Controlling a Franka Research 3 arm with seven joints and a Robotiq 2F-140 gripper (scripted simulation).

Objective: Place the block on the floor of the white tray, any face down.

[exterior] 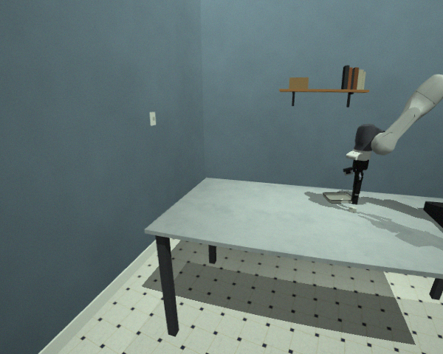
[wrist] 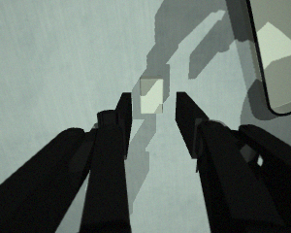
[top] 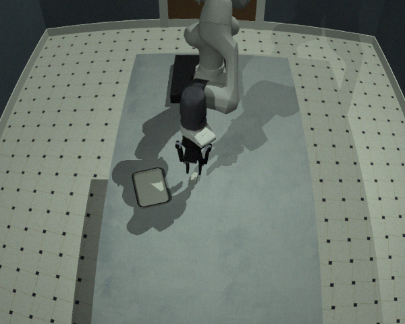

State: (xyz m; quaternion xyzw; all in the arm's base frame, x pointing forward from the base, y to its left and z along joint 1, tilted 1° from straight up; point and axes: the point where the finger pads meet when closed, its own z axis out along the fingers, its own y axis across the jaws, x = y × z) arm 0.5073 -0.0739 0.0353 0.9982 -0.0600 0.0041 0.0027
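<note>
Right now my hand is 7 cm above the block. The rest, counted from my hand: white tray: 17 cm to the right, 7 cm below, 5 cm ahead.
</note>
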